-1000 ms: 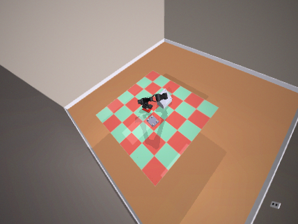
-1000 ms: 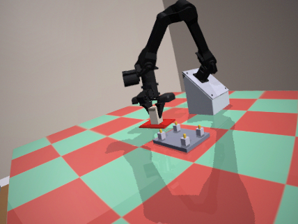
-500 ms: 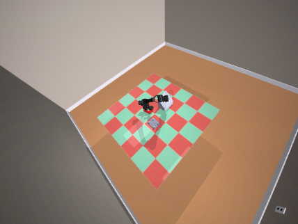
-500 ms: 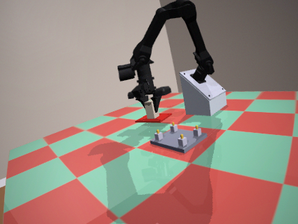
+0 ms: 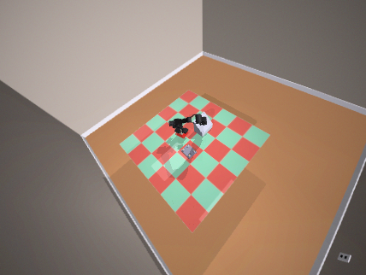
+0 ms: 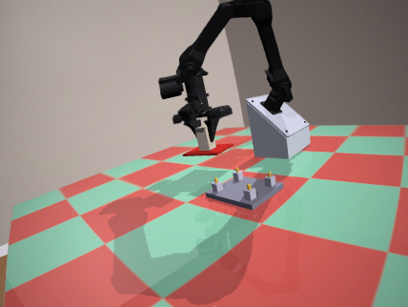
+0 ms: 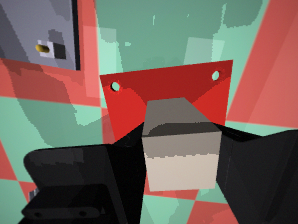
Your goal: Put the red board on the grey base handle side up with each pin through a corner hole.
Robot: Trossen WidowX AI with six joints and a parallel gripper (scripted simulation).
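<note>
The grey base lies 9 cm ahead of my gripper tip, 20 cm to the left of it and 9 cm below it. Round my gripper tip: flat red board: right at my gripper tip.
</note>
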